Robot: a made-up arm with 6 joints.
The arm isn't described. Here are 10 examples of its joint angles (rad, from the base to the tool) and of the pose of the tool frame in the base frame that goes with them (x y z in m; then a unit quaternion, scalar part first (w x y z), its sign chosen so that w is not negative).
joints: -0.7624 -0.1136 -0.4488 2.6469 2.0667 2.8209
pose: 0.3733 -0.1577 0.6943 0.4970 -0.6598 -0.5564 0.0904
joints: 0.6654 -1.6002 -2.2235 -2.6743 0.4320 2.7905
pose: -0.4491 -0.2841 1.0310 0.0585 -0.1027 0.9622 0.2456
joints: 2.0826 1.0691 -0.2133 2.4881 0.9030 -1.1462
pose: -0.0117 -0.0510 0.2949 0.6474 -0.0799 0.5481 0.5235
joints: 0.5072 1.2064 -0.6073 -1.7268 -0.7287 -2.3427
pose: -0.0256 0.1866 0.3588 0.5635 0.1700 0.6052 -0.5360
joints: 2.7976 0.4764 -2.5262 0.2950 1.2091 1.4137
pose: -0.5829 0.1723 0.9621 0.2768 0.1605 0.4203 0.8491
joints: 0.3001 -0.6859 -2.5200 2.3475 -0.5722 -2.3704
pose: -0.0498 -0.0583 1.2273 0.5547 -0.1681 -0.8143 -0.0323
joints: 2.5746 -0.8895 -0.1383 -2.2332 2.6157 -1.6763
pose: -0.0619 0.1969 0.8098 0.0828 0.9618 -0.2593 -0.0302
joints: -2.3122 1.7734 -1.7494 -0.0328 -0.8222 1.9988
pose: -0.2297 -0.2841 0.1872 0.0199 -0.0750 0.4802 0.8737
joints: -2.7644 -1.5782 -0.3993 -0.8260 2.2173 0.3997
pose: -0.1408 0.0746 0.7479 0.0234 0.4106 0.2564 -0.8747
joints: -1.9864 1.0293 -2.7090 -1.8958 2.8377 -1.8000
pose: -0.2763 -0.3446 0.7814 0.4187 0.8023 0.3953 -0.1572
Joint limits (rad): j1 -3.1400..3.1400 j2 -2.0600..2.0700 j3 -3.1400..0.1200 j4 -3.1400..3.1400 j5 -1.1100..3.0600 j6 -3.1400..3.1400
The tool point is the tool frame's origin. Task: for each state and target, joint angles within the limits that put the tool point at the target. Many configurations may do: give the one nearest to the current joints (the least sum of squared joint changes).
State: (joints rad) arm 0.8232 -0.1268 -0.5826 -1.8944 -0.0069 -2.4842
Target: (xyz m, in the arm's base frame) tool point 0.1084 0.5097 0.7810
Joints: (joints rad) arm 1.1937 -0.0941 -1.2468 -1.7839 0.0827 -2.5046
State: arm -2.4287 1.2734 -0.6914 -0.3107 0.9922 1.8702
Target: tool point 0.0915 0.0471 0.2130
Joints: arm -2.6444 1.5806 -0.8382 -0.2042 0.8113 1.8381
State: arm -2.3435 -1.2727 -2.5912 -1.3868 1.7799 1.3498
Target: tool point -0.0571 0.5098 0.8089
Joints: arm -1.7350 -1.5536 -2.6975 -1.3937 2.5444 1.3975
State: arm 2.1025 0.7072 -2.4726 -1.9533 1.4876 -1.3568
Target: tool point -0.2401 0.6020 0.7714
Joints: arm 2.1712 0.7970 -2.2895 -1.8406 1.7004 -1.3951
